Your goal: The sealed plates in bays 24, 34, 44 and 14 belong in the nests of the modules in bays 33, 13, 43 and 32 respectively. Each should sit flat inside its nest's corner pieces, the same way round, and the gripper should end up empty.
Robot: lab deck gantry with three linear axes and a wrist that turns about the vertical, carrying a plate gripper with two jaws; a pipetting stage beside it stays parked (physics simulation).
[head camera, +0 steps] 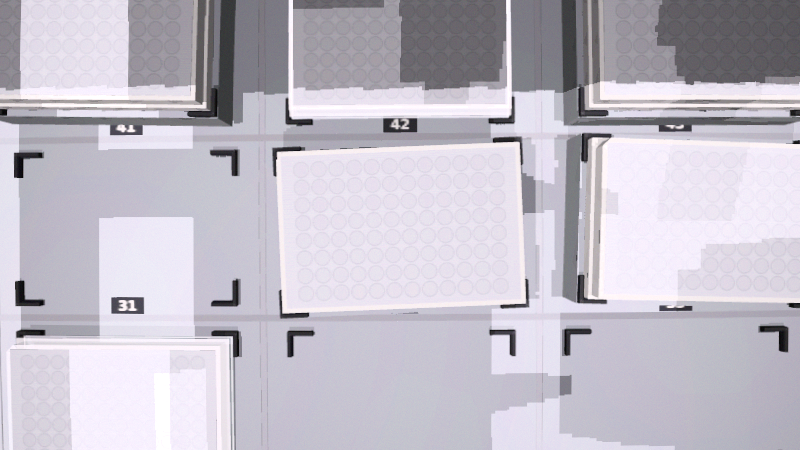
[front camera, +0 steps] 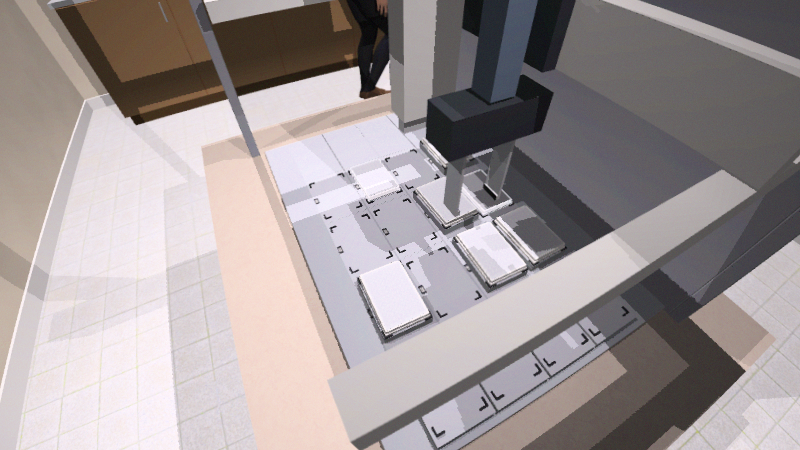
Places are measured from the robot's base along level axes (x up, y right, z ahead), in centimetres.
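Pixels of known places: gripper, fingertip midpoint: [front camera: 471, 201]; robot's base, origin of the base link: [front camera: 310, 185].
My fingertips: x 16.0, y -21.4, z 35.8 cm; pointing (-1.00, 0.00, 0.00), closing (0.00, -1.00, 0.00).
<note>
Ahead of a thing's pixels: the offset from my fingertips to its middle.
My gripper [front camera: 474, 204] is open, its two jaws hanging apart above bay 32. No plate shows between them. A sealed plate {dx -13.4, dy -4.3, dz -13.0 cm} [front camera: 439, 200] [head camera: 400, 223] lies in the bay 32 module's nest, turned slightly as its corner pieces are. Another sealed plate {dx -13.4, dy -4.5, dz +3.4 cm} [front camera: 489, 251] [head camera: 699, 223] lies in the nest at bay 33. A plate {dx -13.4, dy -14.9, dz +3.4 cm} [front camera: 528, 232] [head camera: 716, 50] sits on the module at bay 43; its far part is cut off in the head view. A plate {dx -13.4, dy +17.1, dz +3.2 cm} [front camera: 394, 296] lies on the module at bay 13. The gripper does not show in the head view.
A plate {dx -15.3, dy -15.0, dz -13.0 cm} [head camera: 400, 55] stands at bay 42, right beside bay 32. A raised stack {dx -13.4, dy -15.1, dz -29.6 cm} [head camera: 100, 50] stands at bay 41 and a clear-lidded plate {dx -15.3, dy +6.4, dz -29.4 cm} [front camera: 373, 177] [head camera: 117, 397] at bay 21. A pale beam [front camera: 531, 291] crosses the front view and hides part of the front bays.
</note>
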